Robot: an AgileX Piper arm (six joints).
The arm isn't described. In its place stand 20 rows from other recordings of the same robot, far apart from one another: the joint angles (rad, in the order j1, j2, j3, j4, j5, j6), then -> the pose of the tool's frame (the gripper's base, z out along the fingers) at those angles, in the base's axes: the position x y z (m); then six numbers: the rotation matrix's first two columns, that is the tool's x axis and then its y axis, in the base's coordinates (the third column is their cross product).
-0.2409 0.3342 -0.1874 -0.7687 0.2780 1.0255 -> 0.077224 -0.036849 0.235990 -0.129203 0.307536 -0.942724 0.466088 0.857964 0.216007
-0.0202 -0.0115 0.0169 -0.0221 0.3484 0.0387 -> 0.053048 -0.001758 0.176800 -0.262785 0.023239 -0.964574 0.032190 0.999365 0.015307
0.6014 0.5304 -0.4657 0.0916 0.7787 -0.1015 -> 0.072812 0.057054 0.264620 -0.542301 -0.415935 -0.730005 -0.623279 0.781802 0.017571
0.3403 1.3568 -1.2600 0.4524 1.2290 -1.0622 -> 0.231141 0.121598 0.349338 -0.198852 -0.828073 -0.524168 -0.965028 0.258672 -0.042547
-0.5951 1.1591 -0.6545 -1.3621 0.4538 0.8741 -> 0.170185 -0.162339 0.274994 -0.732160 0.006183 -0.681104 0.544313 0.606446 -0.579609
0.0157 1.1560 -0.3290 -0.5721 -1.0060 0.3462 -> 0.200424 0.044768 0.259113 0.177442 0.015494 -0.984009 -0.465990 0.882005 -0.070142
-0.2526 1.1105 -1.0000 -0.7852 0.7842 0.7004 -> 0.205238 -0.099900 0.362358 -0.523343 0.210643 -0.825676 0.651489 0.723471 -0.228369
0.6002 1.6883 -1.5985 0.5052 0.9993 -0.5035 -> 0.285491 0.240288 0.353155 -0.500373 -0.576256 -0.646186 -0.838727 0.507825 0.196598
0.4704 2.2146 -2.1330 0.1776 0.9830 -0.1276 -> 0.441321 0.239407 0.274828 -0.720195 -0.397700 -0.568467 -0.543059 0.833081 0.105180
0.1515 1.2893 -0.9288 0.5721 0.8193 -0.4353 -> 0.242454 0.073431 0.287906 -0.827496 -0.145934 -0.542175 -0.365458 0.873071 0.322781
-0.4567 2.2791 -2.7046 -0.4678 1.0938 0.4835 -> 0.426013 -0.249936 0.412127 -0.260993 0.386330 -0.884665 0.805835 0.591779 0.020691
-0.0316 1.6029 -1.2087 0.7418 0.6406 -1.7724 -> 0.351746 0.025645 0.288926 -0.076406 -0.828785 -0.554326 -0.761593 0.407334 -0.504039
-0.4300 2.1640 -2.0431 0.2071 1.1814 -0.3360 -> 0.437145 -0.181439 0.265585 -0.910051 0.143461 -0.388877 0.120968 0.989275 0.081866
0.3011 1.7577 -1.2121 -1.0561 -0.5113 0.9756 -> 0.376124 0.157387 0.286601 -0.166027 -0.070404 -0.983605 -0.671280 0.738736 0.060431
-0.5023 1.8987 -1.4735 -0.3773 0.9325 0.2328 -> 0.337615 -0.216169 0.233433 -0.827091 0.455327 -0.329541 0.546047 0.789907 -0.279069
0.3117 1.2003 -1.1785 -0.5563 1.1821 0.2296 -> 0.224568 0.025637 0.369441 -0.828402 -0.268592 -0.491536 -0.040104 0.903722 -0.426236
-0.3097 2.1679 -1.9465 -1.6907 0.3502 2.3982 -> 0.492824 -0.190247 0.315327 0.326792 0.531251 -0.781652 0.521803 0.588156 0.617895
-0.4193 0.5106 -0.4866 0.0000 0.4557 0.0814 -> 0.096298 -0.042923 0.297672 -0.315102 0.229473 -0.920898 0.434180 0.897688 0.075127
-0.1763 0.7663 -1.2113 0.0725 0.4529 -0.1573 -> 0.117552 -0.018012 0.500142 0.065413 -0.105012 -0.992317 0.150850 0.984059 -0.094194
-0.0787 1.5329 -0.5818 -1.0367 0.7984 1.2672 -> 0.218376 -0.073496 0.160438 -0.817685 0.371648 -0.439623 0.561485 0.683351 -0.466654
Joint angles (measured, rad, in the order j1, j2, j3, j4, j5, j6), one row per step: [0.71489, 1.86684, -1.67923, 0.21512, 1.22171, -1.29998]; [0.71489, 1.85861, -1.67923, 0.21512, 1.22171, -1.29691]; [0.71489, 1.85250, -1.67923, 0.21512, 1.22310, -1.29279]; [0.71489, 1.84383, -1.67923, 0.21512, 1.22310, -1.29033]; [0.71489, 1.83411, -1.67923, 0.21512, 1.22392, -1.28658]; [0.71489, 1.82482, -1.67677, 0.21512, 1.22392, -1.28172]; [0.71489, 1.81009, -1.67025, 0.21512, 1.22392, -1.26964]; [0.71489, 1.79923, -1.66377, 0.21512, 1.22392, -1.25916]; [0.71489, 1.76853, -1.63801, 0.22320, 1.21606, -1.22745]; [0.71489, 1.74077, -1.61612, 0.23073, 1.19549, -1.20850]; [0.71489, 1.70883, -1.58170, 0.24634, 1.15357, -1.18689]
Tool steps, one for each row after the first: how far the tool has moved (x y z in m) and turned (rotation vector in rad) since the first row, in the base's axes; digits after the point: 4 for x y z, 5 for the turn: [-0.0011, -0.0009, 0.0032, 0.00558, -0.00524, -0.00291]; [-0.0020, -0.0017, 0.0056, 0.00897, -0.00750, -0.00651]; [-0.0031, -0.0027, 0.0090, 0.01483, -0.01324, -0.00882]; [-0.0045, -0.0039, 0.0127, 0.02097, -0.01872, -0.01218]; [-0.0059, -0.0051, 0.0156, 0.02581, -0.02227, -0.01675]; [-0.0084, -0.0073, 0.0195, 0.03212, -0.02445, -0.02810]; [-0.0103, -0.0089, 0.0218, 0.03580, -0.02426, -0.03795]; [-0.0161, -0.0132, 0.0266, 0.05256, -0.01763, -0.06989]; [-0.0205, -0.0163, 0.0314, 0.07713, -0.02514, -0.09234]; [-0.0251, -0.0191, 0.0349, 0.11643, -0.03488, -0.12262]
